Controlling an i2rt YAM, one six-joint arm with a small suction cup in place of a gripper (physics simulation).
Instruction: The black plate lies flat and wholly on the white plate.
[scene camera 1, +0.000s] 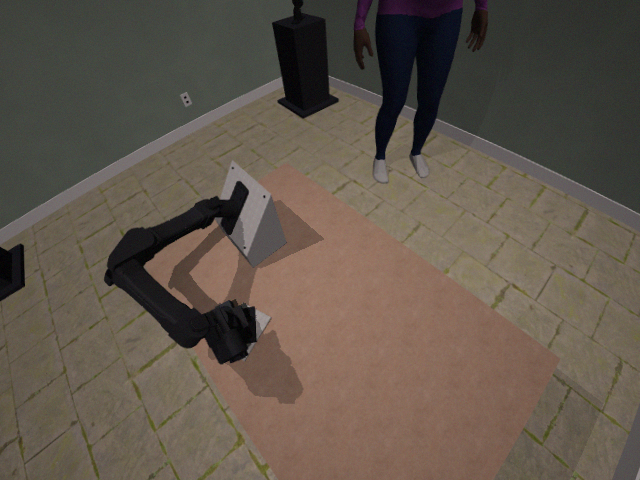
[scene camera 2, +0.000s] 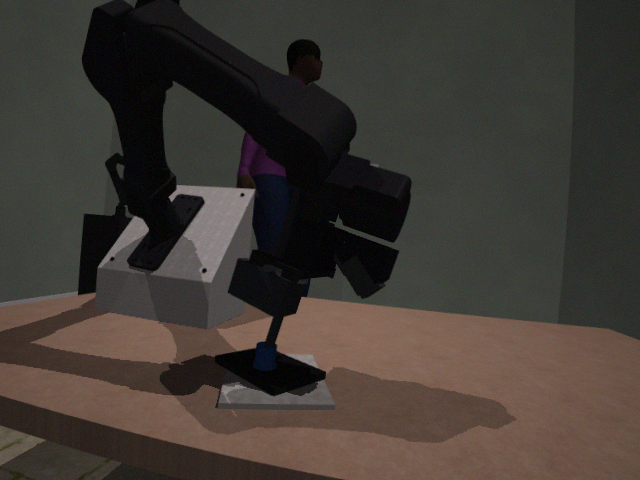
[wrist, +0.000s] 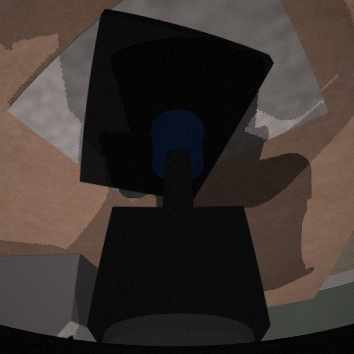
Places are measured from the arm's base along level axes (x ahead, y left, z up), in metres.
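Pixels of known places: hand, tool point: (scene camera 2: 261, 369) (wrist: 177, 129); arm's base, link origin: (scene camera 1: 235, 208) (scene camera 2: 169, 230).
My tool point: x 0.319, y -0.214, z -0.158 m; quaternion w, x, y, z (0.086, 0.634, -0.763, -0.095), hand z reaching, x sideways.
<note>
Ahead of a thing's pixels: the offset from my tool point to its top centre. Level surfaces: height alone.
The white plate {0.004 m down, 0.017 m ahead, 0.003 m left} (scene camera 1: 262, 322) (scene camera 2: 242, 398) (wrist: 295, 70) lies flat on the table top. The black plate {0.005 m up, 0.006 m ahead, 0.010 m left} (scene camera 2: 299, 373) (wrist: 97, 90) is on it, turned at an angle. In the wrist view its lower edge and corners reach past the white plate's edge. In scene camera 2 its left corner also sticks out. Whether it is fully level is unclear. My blue suction cup (scene camera 2: 265, 358) (wrist: 177, 131) is at the black plate's upper face, appears to touch it, and is off. In scene camera 1 the arm's head hides the cup and the black plate.
The table top {0.010 m down} (scene camera 1: 392, 330) (scene camera 2: 439, 351) carries the arm's sloped grey base block (scene camera 1: 268, 232) (scene camera 2: 155, 297) (wrist: 37, 290) behind the plates. Shadows of the arm fall around the plates. A person (scene camera 1: 413, 56) (scene camera 2: 266, 206) stands beyond the table.
</note>
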